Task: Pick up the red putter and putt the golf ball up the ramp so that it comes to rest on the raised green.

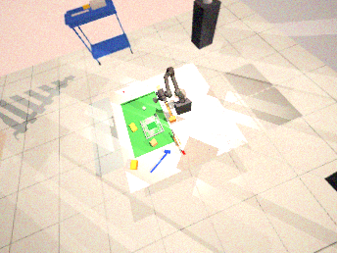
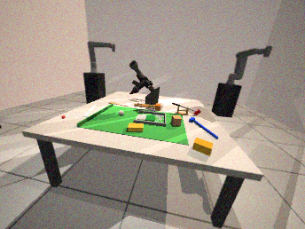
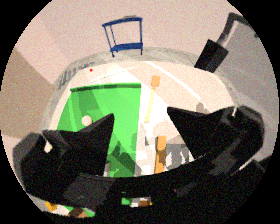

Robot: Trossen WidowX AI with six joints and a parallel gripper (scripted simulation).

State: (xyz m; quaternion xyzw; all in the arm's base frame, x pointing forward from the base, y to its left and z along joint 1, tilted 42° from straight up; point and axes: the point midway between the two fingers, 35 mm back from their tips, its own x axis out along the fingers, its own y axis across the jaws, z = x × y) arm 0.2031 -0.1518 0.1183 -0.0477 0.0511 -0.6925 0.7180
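Now: the red putter 57 cm to the left of my gripper tip, 9 cm below it and 4 cm ahead of it. Also, from my gripper tip: brown block: 45 cm to the left, 28 cm ahead, 12 cm below; green mat: 27 cm ahead, 15 cm to the left, 15 cm below; white golf ball: 22 cm ahead, 13 cm below, 2 cm to the right.
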